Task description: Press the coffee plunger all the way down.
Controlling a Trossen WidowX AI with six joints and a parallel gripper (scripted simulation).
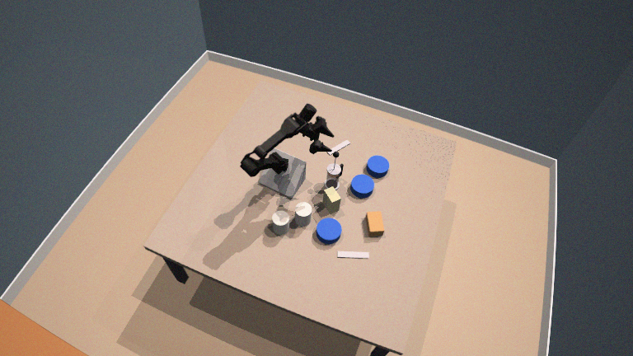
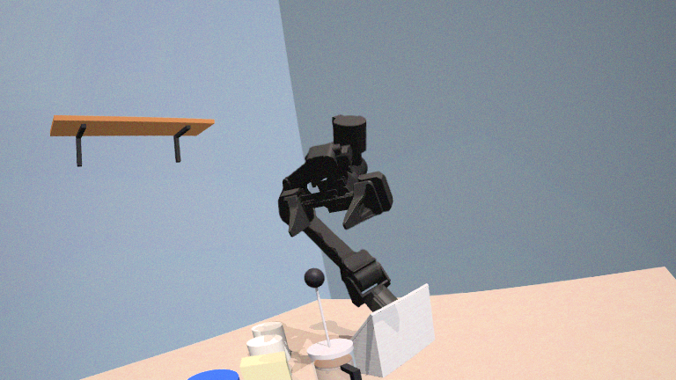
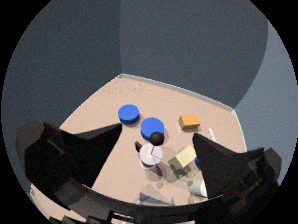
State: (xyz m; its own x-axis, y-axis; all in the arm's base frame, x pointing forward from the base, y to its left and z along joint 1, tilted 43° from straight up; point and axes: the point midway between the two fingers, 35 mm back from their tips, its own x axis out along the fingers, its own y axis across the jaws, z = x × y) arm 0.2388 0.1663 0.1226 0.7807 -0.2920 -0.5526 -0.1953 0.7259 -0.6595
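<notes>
Now: the coffee press 190 mm below my gripper tip, 30 mm ahead of it and 10 mm to the left of it. Round my gripper tip: yellow block: 260 mm below, 130 mm to the right, 60 mm ahead; orange block: 300 mm ahead, 290 mm below, 160 mm to the right.
</notes>
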